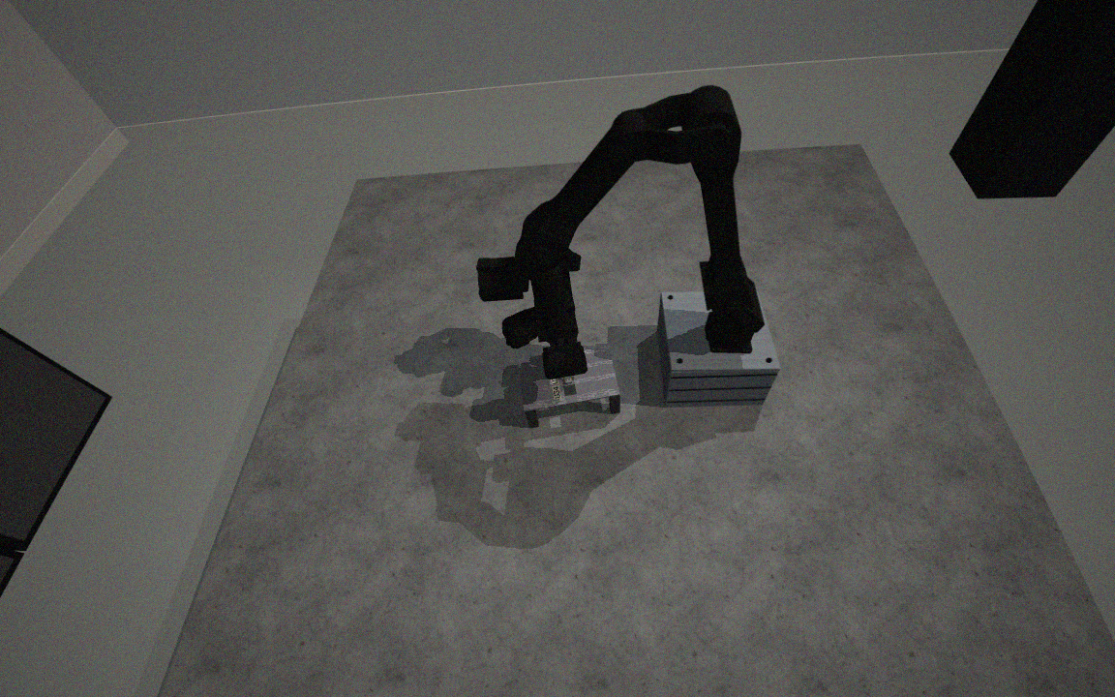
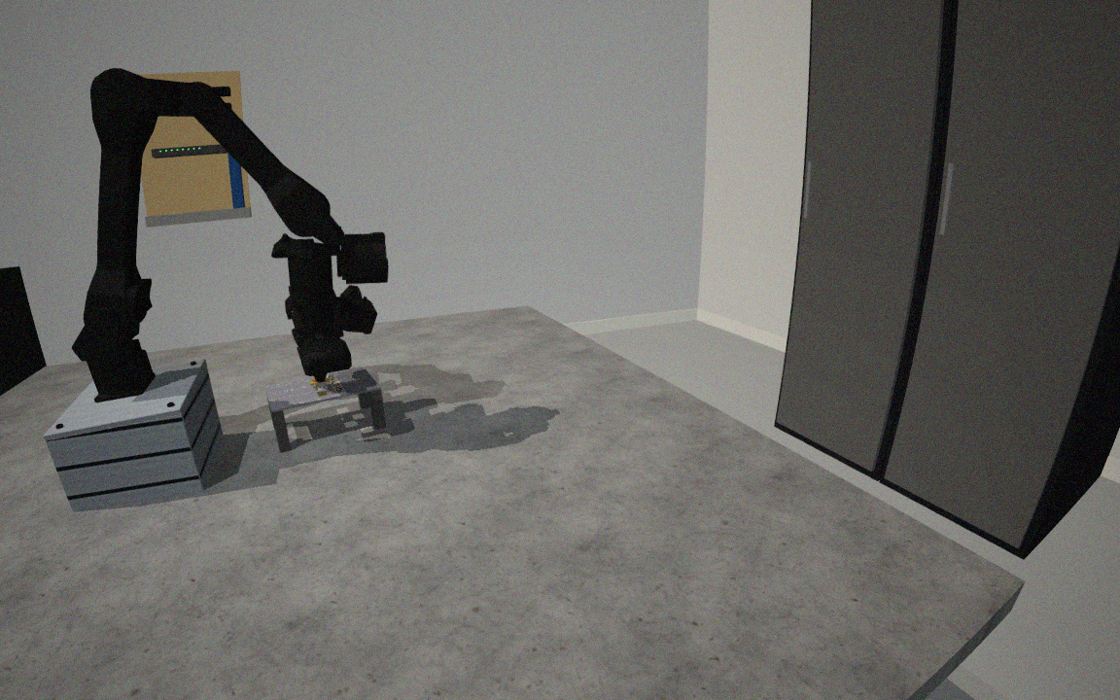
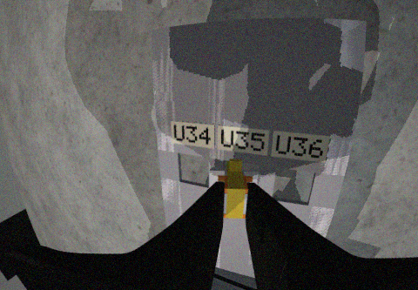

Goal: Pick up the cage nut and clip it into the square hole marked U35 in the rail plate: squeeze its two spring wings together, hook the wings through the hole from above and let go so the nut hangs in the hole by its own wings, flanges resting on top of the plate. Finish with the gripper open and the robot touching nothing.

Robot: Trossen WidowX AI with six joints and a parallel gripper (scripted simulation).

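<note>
Right now my gripper tip is 1 cm above the cage nut. Round my gripper tip: label (2 cm ahead, 1 cm below).
</note>
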